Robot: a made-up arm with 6 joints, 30 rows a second.
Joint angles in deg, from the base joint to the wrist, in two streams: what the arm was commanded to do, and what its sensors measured. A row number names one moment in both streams.
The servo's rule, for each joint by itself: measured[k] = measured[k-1] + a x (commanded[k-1-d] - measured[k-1]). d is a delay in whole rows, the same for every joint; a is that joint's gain. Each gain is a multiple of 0.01, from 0.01 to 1. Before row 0 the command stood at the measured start. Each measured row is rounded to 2 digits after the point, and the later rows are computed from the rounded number. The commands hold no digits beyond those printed.
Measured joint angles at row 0:
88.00, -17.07, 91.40, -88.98, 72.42, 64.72
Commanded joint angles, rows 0 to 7:
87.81, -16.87, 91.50, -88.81, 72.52, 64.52
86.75, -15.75, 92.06, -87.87, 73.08, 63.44
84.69, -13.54, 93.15, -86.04, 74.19, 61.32
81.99, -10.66, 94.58, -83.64, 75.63, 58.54
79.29, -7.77, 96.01, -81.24, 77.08, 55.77
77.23, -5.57, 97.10, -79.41, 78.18, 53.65
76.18, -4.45, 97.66, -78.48, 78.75, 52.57
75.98, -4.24, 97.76, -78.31, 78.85, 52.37
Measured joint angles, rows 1 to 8:
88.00, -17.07, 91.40, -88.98, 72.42, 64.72
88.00, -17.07, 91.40, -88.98, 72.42, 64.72
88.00, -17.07, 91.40, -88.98, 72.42, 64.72
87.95, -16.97, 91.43, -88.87, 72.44, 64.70
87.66, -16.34, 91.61, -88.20, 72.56, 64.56
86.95, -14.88, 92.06, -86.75, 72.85, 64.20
85.76, -12.69, 92.79, -84.67, 73.35, 63.58
84.21, -10.13, 93.72, -82.37, 74.02, 62.72
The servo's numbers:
d 3
a 0.24 0.52 0.29 0.67 0.18 0.11

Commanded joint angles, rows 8 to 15:
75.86, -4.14, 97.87, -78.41, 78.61, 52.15
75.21, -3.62, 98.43, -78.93, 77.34, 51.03
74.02, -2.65, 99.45, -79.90, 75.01, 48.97
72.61, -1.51, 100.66, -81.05, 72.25, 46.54
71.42, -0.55, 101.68, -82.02, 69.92, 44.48
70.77, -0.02, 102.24, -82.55, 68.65, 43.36
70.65, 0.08, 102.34, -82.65, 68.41, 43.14
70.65, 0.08, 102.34, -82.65, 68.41, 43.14
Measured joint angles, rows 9 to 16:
82.53, -7.76, 94.70, -80.39, 74.77, 61.72
81.01, -6.04, 95.56, -79.11, 75.49, 60.71
79.80, -5.10, 96.20, -78.57, 76.09, 59.79
78.85, -4.60, 96.68, -78.46, 76.54, 58.95
77.98, -4.09, 97.19, -78.77, 76.68, 58.08
77.03, -3.34, 97.85, -79.53, 76.38, 57.08
75.97, -2.39, 98.66, -80.55, 75.64, 55.92
74.88, -1.43, 99.54, -81.53, 74.61, 54.66

